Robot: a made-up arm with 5 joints.
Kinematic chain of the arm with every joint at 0, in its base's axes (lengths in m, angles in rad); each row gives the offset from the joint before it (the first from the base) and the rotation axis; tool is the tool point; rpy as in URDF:
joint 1: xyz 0.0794 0 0.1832 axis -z
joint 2: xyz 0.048 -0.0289 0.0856 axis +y
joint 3: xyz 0.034 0 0.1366 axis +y
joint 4: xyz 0.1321 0 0.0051 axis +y
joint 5: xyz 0.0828 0.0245 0 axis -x
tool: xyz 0 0 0 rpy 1.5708 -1.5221 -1.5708
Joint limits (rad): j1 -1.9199..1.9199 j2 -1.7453..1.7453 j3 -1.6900..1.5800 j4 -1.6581..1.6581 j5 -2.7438..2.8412
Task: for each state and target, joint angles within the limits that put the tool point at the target. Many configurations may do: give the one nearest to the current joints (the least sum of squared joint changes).
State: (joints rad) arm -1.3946 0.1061 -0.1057 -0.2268 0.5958
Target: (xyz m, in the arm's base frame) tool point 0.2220 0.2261 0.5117
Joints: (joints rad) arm -1.0246 0.0028 -0.3876 -0.2952 0.5958
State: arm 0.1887 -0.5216 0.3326 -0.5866 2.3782
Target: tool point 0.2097 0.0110 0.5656
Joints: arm -0.1179 -0.5633 -0.0887 -0.6123 2.3782
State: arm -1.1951 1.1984 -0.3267 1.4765 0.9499
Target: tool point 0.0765 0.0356 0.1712
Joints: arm -1.7756 1.6704 0.6076 1.5669 0.9499
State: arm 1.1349 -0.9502 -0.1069 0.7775 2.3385
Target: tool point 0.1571 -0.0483 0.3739
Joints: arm 0.5081 -1.2597 0.5946 1.3855 2.3385
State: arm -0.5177 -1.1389 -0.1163 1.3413 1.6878
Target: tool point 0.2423 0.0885 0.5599
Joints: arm -0.5214 -0.2680 -0.7407 0.5604 1.6878
